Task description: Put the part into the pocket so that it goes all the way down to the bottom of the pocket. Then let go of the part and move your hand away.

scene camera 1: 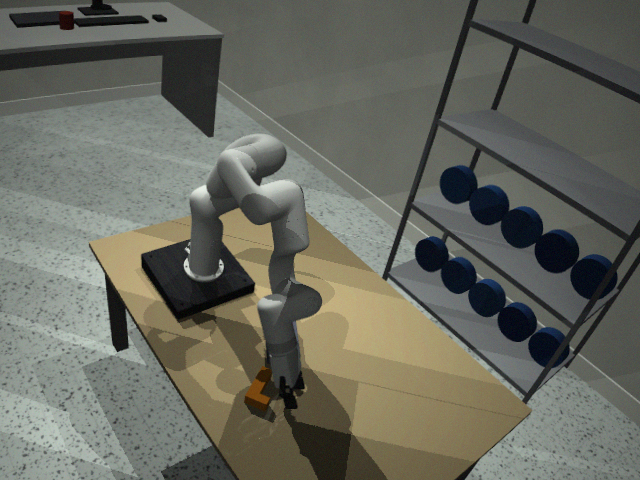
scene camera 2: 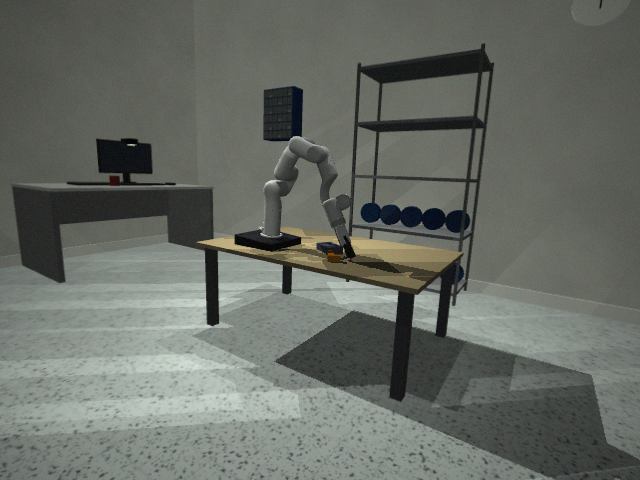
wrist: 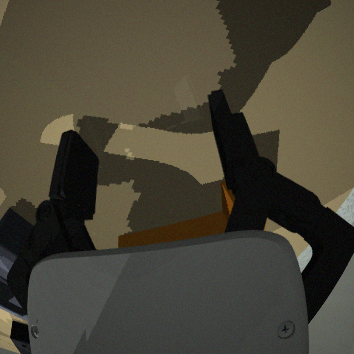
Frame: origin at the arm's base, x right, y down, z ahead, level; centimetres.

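Seen in the pictures: gripper, fingertip midpoint: (scene camera 1: 295,398) (scene camera 2: 351,256) (wrist: 144,126); arm's base, link origin: (scene camera 1: 203,267) (scene camera 2: 271,235).
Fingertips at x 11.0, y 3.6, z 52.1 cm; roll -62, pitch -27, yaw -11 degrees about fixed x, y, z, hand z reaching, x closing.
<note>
Offsets run from my fingertips to a thing's top centre. Level surfaces: height alone.
An orange L-shaped part @[dx +4.4, dy -1.9, dz -7.6 cm] (scene camera 1: 257,393) (scene camera 2: 333,256) (wrist: 175,231) lies on the table. In the wrist view the palm and right finger hide much of it. The dark blue block @[dx -10.9, dy -2.5, dz -16.0 cm] (scene camera 2: 325,246) (wrist: 14,231) sits near the part; it is mostly hidden behind the arm in scene camera 1, and its pocket opening cannot be made out. My gripper (scene camera 1: 293,393) (scene camera 2: 349,253) (wrist: 144,126) is low over the table beside the part. Its fingers stand partly apart, with bare table showing between the fingertips, and the part is not gripped.
The wooden table @[dy +1.1 cm] (scene camera 1: 423,392) (scene camera 2: 413,253) carries the black base plate (scene camera 1: 170,294) (scene camera 2: 248,240) of the arm. A shelf rack (scene camera 1: 427,155) (scene camera 2: 354,155) with blue discs stands beyond the table. A grey desk (scene camera 1: 191,77) (scene camera 2: 38,211) stands farther back.
</note>
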